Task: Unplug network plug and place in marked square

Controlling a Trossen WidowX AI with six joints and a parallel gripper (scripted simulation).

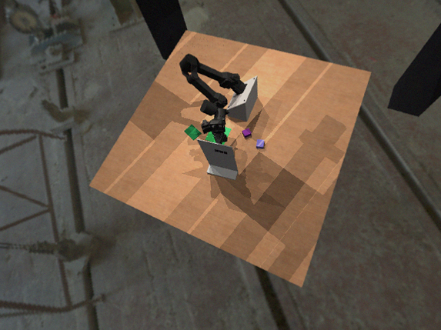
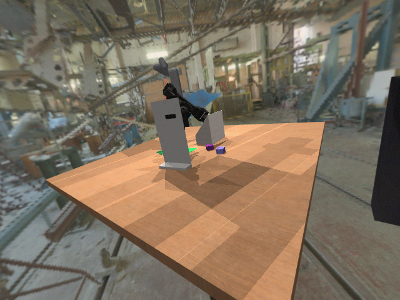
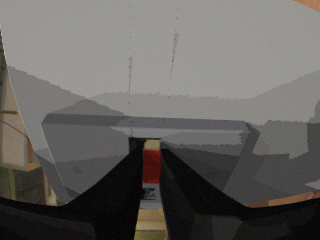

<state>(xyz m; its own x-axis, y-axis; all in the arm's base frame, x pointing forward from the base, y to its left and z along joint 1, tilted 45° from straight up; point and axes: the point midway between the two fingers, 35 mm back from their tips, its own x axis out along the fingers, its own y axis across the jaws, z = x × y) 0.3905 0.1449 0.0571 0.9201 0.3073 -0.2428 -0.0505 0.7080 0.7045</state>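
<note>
The green marked square is 250 mm below my gripper tip, 170 mm behind it and 120 mm to the right of it. From my gripper tip the other things lie so: network plug: right at my gripper tip; grey panel: 100 mm below, 20 mm ahead, 10 mm to the left.
</note>
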